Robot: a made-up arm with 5 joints.
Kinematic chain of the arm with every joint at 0, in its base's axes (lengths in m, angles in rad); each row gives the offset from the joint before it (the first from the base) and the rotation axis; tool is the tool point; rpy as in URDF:
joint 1: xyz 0.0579 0 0.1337 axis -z
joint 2: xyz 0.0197 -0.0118 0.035 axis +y
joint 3: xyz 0.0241 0 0.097 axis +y
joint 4: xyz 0.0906 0 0.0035 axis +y
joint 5: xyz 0.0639 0.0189 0 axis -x
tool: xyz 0 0 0 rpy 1.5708 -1.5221 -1.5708
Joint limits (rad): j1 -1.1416..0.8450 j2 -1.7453..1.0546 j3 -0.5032..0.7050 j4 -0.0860..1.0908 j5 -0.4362..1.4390
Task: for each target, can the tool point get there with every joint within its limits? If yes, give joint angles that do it. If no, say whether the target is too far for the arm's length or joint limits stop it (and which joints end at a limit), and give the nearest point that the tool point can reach.
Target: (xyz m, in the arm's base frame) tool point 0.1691 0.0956 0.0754
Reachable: yes | joints -0.6620 0.7904 0.3410 0.4525 1.2713
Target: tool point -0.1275 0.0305 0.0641
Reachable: no: joint limits stop it (at a limit: joint 1, joint 2, joint 3, joint 4) | nearest point 0.0686 0.0404 0.0876 | short by 0.198 m
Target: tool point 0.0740 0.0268 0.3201
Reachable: yes | joints -0.8000 -1.4065 0.4538 0.3563 0.3227
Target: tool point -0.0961 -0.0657 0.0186
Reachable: no: joint limits stop it (at a limit: joint 1, joint 2, joint 3) | nearest point 0.0942 -0.0302 0.0747 | short by 0.202 m
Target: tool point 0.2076 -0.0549 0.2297
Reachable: yes | joints 0.3957 -0.3093 0.4333 0.3834 0.0786
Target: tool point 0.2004 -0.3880 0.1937
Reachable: no: too far | nearest point 0.2332 -0.1868 0.1849 | short by 0.204 m
